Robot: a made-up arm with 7 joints. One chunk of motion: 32 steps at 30 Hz.
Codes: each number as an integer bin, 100 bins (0 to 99) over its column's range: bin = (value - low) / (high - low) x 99, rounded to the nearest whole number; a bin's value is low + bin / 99 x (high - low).
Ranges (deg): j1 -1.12..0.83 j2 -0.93..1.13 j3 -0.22..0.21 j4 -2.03..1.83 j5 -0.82..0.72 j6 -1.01..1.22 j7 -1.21..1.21
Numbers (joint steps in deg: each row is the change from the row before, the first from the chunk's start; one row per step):
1: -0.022 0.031 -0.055 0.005 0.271 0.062 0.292
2: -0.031 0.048 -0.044 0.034 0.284 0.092 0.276
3: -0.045 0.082 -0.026 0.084 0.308 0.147 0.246
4: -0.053 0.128 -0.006 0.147 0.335 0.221 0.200
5: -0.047 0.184 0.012 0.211 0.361 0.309 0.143
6: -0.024 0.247 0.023 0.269 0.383 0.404 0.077
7: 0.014 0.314 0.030 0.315 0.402 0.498 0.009
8: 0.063 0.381 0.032 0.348 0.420 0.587 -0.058
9: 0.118 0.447 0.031 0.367 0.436 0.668 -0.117
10: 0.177 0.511 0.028 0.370 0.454 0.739 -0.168
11: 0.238 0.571 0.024 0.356 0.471 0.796 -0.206
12: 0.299 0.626 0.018 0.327 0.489 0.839 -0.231
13: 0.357 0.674 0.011 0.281 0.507 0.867 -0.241
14: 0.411 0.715 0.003 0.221 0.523 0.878 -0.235
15: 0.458 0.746 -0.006 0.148 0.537 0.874 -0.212
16: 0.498 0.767 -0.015 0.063 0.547 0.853 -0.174
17: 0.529 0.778 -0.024 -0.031 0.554 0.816 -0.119
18: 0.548 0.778 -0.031 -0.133 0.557 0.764 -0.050
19: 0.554 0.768 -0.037 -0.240 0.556 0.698 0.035
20: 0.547 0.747 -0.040 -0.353 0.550 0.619 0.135
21: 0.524 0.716 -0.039 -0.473 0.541 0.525 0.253
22: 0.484 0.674 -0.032 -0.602 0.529 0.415 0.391
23: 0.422 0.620 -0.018 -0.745 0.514 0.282 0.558
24: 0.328 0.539 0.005 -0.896 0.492 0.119 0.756
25: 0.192 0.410 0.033 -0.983 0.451 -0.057 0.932
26: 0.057 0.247 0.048 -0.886 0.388 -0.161 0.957
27: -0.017 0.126 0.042 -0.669 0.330 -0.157 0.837
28: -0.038 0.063 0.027 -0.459 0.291 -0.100 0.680
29: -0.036 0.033 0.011 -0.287 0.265 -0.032 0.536
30: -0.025 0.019 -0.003 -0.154 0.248 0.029 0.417
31: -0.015 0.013 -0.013 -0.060 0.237 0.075 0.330
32: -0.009 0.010 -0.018 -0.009 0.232 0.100 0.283
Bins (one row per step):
1: 56 46 38 52 70 48 61
2: 55 47 41 53 71 49 61
3: 55 49 45 54 73 51 60
4: 54 51 49 56 74 55 58
5: 54 54 53 57 76 59 55
6: 56 57 56 59 77 63 53
7: 58 60 58 60 79 67 50
8: 60 63 58 61 80 71 47
9: 63 66 58 61 81 74 45
10: 66 69 57 62 82 78 43
11: 69 72 56 61 83 80 41
12: 72 75 55 60 84 82 40
13: 75 77 53 59 85 83 40
14: 78 79 51 58 86 84 40
15: 80 81 49 56 87 84 41
16: 82 82 47 54 88 83 42
17: 84 82 45 51 88 81 45
18: 85 82 44 49 89 79 47
19: 85 82 42 46 88 76 51
20: 85 81 41 43 88 72 55
21: 83 79 42 40 87 68 60
22: 81 77 43 37 87 63 65
23: 78 74 47 33 86 57 72
24: 74 71 52 29 84 50 80
25: 67 64 58 27 82 42 88
26: 60 57 62 29 78 38 89
27: 56 51 60 35 74 38 84
28: 55 48 57 40 71 40 77
29: 55 46 53 45 70 43 71
30: 56 46 50 48 69 46 67
31: 56 45 48 51 68 48 63
32: 56 45 47 52 68 49 61

